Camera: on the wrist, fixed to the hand. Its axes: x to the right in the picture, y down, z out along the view.
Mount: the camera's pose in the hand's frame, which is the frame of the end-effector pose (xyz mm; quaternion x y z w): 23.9 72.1 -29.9 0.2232 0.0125 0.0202 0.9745
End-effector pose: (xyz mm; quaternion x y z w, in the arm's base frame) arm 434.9 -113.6 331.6 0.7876 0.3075 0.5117 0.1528
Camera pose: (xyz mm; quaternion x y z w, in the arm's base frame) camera 438.5 -155.6 401.5 -0.8014 -0.3999 -0.4429 0.0411
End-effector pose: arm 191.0 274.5 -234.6 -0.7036 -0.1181 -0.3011 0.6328
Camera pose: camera 241.2 228.3 -279.4 -0.5430 -0.1602 -0.2631 0.7812
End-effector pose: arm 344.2 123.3 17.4 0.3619 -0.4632 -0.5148 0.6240
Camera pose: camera 395.8 114.2 80.0 0.4890 -0.5658 -0.3812 0.5435
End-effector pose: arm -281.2 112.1 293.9 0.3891 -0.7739 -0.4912 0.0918
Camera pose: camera -318.7 90.4 363.1 0.3902 -0.8705 -0.2992 0.0222
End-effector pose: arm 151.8 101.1 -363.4 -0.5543 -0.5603 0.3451 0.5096
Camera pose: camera 202.9 129.6 -420.3 -0.4421 -0.4514 0.4647 0.6204
